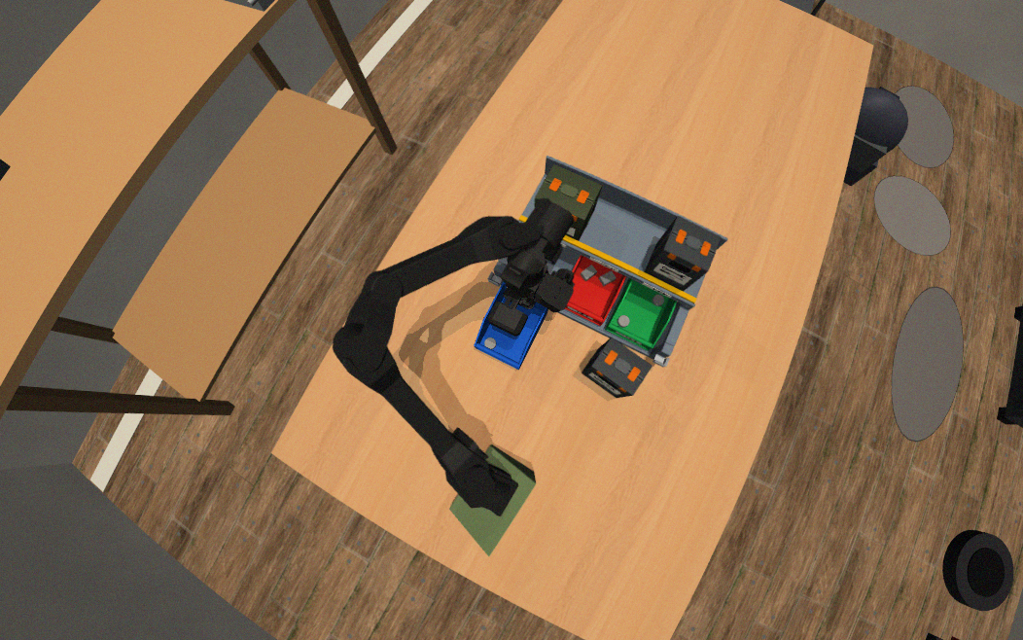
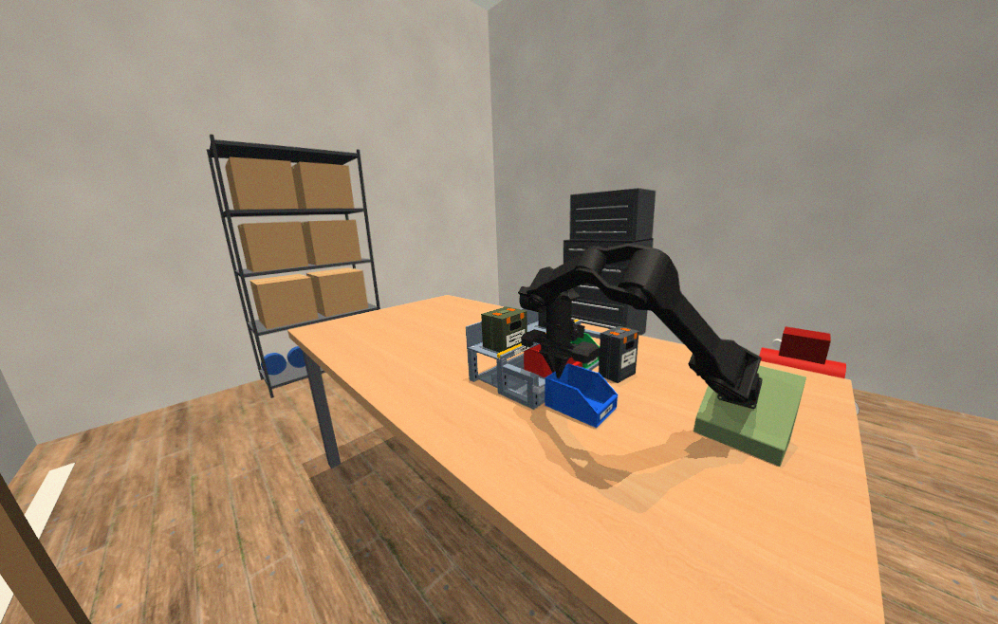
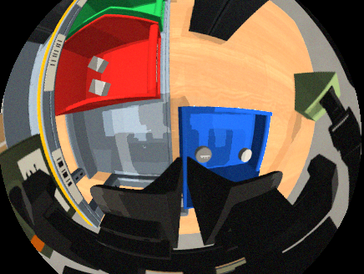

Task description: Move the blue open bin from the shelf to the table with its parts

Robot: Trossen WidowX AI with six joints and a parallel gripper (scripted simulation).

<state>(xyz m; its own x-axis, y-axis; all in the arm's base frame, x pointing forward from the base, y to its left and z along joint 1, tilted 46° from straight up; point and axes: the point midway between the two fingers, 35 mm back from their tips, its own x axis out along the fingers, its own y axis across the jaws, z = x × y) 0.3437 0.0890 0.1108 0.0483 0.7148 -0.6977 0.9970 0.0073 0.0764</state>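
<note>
The blue open bin lies 6 cm behind my hand and 5 cm below it. Also, from my hand: olive case (17 cm ahead, 6 cm above, 1 cm to the left); red bin (11 cm to the right, 10 cm ahead, 5 cm below); green bin (22 cm to the right, 10 cm ahead, 5 cm below).
</note>
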